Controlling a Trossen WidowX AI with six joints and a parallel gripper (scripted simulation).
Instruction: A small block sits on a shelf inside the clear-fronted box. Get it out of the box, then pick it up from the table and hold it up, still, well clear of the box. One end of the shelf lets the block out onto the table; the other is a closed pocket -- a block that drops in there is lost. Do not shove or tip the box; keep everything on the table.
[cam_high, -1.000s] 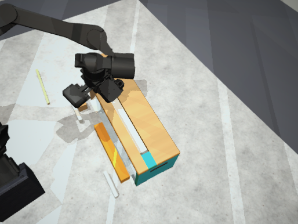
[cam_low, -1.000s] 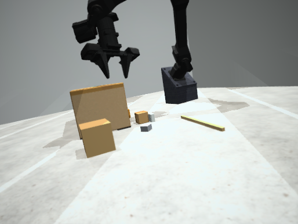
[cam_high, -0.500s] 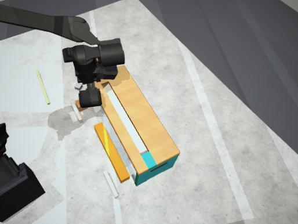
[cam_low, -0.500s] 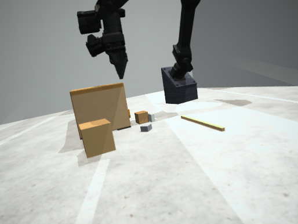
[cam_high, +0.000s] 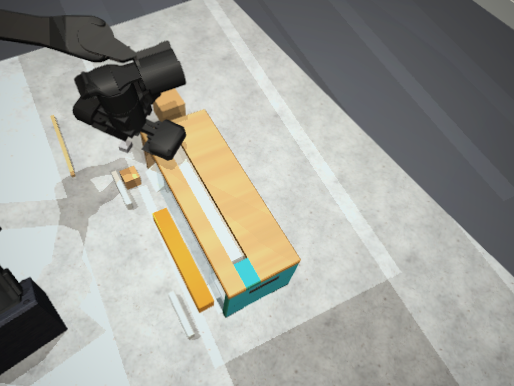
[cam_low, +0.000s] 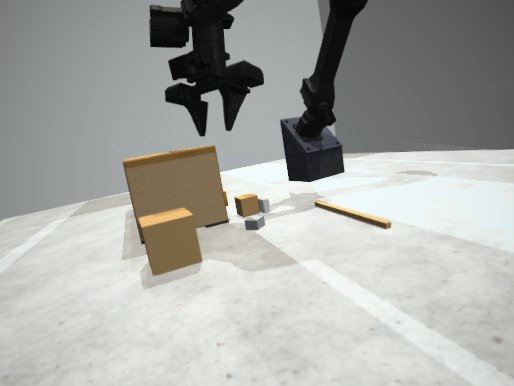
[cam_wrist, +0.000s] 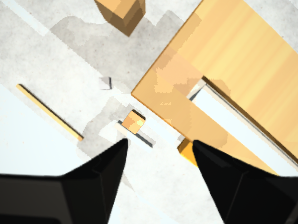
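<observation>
The orange block is 130 mm below my gripper tip, 30 mm to the left of it and 20 mm behind it. Round my gripper tip: thin yellow stick 200 mm to the left, 150 mm below, 100 mm behind; then grey block 140 mm below, 120 mm to the left, 10 mm ahead.
</observation>
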